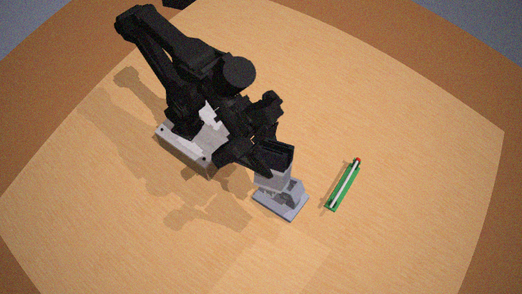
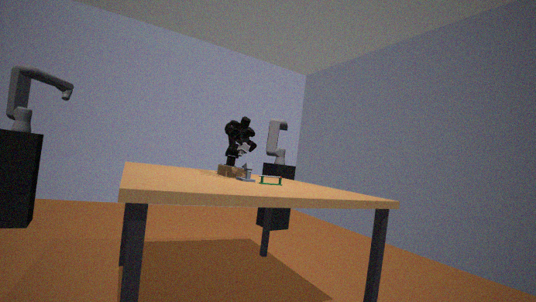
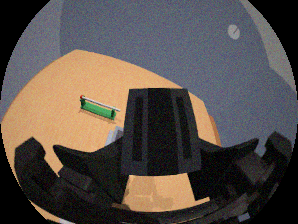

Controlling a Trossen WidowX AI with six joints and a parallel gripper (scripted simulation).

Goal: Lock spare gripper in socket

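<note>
The green bracket lies 170 mm below my gripper tip, 130 mm to the left of it and 130 mm ahead of it. The rest, counted from my gripper tip: spare gripper 10 mm below, 10 mm behind; then grey mount 150 mm below, 30 mm to the left, 10 mm ahead.
</note>
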